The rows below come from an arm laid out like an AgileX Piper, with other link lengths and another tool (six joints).
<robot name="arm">
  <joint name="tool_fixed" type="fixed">
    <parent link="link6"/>
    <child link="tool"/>
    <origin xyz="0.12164 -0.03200 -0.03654" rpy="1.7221 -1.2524 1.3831"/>
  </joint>
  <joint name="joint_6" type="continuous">
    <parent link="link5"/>
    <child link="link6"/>
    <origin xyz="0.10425 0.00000 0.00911" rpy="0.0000 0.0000 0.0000"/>
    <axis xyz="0.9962 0 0.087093"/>
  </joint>
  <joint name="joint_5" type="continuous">
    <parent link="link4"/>
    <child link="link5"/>
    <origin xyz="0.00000 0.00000 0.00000" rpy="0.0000 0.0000 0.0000"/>
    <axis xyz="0 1 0"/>
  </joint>
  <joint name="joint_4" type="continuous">
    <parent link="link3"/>
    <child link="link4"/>
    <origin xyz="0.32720 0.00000 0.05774" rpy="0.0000 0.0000 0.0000"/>
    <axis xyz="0.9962 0 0.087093"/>
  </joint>
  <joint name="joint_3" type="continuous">
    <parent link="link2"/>
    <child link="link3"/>
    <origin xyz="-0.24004 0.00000 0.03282" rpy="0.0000 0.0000 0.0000"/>
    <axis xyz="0 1 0"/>
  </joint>
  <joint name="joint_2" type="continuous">
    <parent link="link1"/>
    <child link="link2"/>
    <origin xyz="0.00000 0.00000 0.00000" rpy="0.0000 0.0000 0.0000"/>
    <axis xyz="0 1 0"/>
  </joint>
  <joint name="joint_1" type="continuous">
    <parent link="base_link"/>
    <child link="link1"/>
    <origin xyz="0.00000 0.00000 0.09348" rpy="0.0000 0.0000 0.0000"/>
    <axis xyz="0 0 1"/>
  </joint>
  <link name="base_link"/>
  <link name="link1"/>
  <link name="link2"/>
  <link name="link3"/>
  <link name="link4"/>
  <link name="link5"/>
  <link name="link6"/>
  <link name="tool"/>
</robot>
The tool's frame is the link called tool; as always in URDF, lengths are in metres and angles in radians. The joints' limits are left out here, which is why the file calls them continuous.
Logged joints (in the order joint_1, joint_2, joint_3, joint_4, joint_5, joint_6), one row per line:
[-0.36, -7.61, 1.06, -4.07, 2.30, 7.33]
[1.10, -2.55, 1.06, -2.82, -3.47, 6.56]
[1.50, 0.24, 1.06, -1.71, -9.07, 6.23]
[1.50, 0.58, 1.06, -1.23, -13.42, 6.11]
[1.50, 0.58, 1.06, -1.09, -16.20, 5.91]
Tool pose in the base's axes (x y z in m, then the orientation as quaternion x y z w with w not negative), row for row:
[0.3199, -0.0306, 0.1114, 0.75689, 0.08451, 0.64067, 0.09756]
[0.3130, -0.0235, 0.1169, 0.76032, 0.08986, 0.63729, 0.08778]
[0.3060, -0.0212, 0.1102, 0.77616, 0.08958, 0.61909, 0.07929]
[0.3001, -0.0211, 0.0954, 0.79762, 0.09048, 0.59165, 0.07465]
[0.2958, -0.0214, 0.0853, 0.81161, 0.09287, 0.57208, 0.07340]
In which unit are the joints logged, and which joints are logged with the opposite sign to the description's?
The joints are logged in degrees. Opposite sign: joint_2, joint_5.
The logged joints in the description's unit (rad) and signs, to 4 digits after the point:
[-0.0063, 0.1328, 0.0185, -0.0710, -0.0401, 0.1279]
[0.0192, 0.0445, 0.0185, -0.0492, 0.0606, 0.1145]
[0.0262, -0.0042, 0.0185, -0.0298, 0.1583, 0.1087]
[0.0262, -0.0101, 0.0185, -0.0215, 0.2342, 0.1066]
[0.0262, -0.0101, 0.0185, -0.0190, 0.2827, 0.1031]

